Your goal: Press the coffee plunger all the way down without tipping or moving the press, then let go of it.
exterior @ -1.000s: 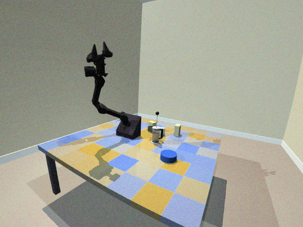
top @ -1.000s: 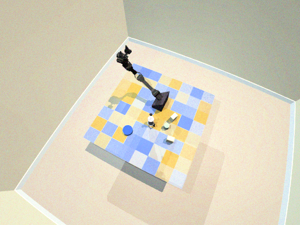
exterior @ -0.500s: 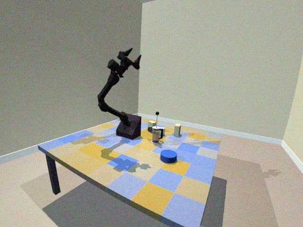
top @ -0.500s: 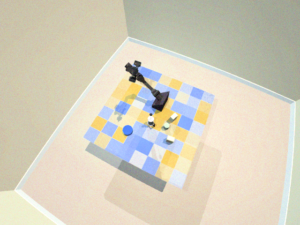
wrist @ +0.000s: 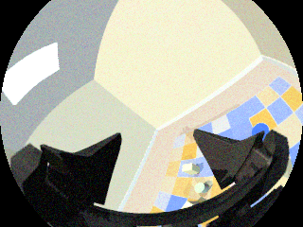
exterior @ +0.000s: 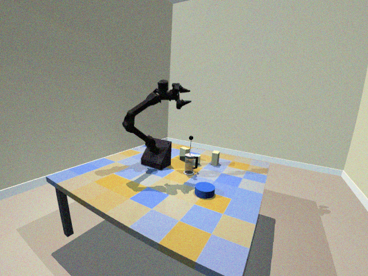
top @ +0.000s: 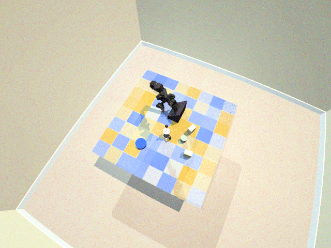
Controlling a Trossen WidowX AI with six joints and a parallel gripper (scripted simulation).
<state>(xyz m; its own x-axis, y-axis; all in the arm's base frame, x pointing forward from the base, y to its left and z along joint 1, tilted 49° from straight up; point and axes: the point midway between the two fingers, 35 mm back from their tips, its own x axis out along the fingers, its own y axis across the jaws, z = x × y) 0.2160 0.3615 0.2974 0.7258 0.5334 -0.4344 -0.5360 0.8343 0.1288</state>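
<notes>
My gripper tip is now 20 mm short of the coffee press, 20 mm to the right of it and 430 mm above it.
</notes>
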